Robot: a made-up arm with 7 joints. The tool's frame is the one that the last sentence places.
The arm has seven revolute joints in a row. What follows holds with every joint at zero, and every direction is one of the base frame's. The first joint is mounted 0.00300 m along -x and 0.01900 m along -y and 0.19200 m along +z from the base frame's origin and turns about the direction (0, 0.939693, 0.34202). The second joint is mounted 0.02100 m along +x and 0.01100 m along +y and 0.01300 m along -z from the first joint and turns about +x. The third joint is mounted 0.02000 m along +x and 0.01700 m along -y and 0.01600 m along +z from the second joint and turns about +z. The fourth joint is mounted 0.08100 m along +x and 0.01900 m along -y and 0.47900 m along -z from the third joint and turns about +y. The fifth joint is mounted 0.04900 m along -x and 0.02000 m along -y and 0.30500 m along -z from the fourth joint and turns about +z. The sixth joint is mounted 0.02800 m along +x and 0.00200 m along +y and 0.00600 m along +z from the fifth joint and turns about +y. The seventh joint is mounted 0.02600 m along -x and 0.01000 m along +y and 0.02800 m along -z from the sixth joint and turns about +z. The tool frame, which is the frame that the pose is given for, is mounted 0.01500 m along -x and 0.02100 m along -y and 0.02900 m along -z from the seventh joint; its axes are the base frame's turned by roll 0.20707, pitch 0.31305 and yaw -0.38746 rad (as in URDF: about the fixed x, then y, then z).
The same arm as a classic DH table. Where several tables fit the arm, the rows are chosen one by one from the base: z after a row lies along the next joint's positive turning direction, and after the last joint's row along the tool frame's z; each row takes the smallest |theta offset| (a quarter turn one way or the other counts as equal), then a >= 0, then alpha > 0; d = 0 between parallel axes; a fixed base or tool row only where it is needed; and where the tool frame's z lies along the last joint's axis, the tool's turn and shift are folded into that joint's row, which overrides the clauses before.
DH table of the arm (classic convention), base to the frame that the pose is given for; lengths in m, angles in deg. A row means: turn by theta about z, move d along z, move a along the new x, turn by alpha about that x. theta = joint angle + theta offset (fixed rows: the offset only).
base (fixed): theta0 0; d 0.1989; a -0.003; alpha -70
joint 1: theta0 90; d -0.0143; a 0.016; alpha 90
joint 2: theta0 70; d 0.041; a -0.017; alpha -90
joint 3: theta0 -90; d -0.463; a 0.081; alpha -90
joint 4: theta0 0; d -0.039; a -0.049; alpha 90
joint 5: theta0 0; d -0.299; a 0.028; alpha -90
joint 6: theta0 0; d 0.012; a -0.026; alpha 90
joint 7: theta0 33.5; d -0.0806; a -0.0241; alpha 21.4
tool (fixed): theta0 -57.58; d 0.0253; a 0; alpha 0

